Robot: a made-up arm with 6 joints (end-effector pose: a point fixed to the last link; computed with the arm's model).
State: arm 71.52 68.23 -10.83 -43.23 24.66 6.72
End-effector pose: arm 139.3 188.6 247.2 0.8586 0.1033 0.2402 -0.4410
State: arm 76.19 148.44 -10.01 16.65 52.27 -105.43
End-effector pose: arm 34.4 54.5 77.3 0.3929 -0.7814 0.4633 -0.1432
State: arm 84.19 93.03 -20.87 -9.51 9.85 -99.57
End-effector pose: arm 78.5 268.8 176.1 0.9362 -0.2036 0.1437 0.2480
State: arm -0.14 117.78 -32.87 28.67 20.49 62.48
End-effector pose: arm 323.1 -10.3 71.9 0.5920 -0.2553 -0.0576 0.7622
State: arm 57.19 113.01 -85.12 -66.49 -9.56 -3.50
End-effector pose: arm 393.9 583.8 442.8 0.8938 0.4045 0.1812 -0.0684
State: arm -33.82 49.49 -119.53 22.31 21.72 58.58
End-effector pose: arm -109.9 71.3 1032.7 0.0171 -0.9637 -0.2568 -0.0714
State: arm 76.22 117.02 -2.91 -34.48 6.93 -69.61
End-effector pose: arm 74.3 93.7 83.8 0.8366 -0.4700 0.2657 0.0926
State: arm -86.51 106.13 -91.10 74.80 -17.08 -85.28
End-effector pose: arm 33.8 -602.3 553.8 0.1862 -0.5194 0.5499 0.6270
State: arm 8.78 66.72 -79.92 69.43 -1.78 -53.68
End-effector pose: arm 336.3 51.8 803.0 0.2163 0.9026 0.1967 -0.3158
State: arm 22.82 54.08 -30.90 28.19 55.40 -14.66
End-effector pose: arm 213.5 103.5 406.3 0.2972 0.3008 0.5023 -0.7542
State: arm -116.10 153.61 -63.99 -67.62 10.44 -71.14
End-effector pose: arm -202.9 -360.9 -143.1 0.2765 0.1061 0.3626 -0.8836
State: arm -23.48 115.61 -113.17 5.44 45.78 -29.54
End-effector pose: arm 643.9 -263.5 569.6 0.2853 0.5276 0.0847 -0.7957
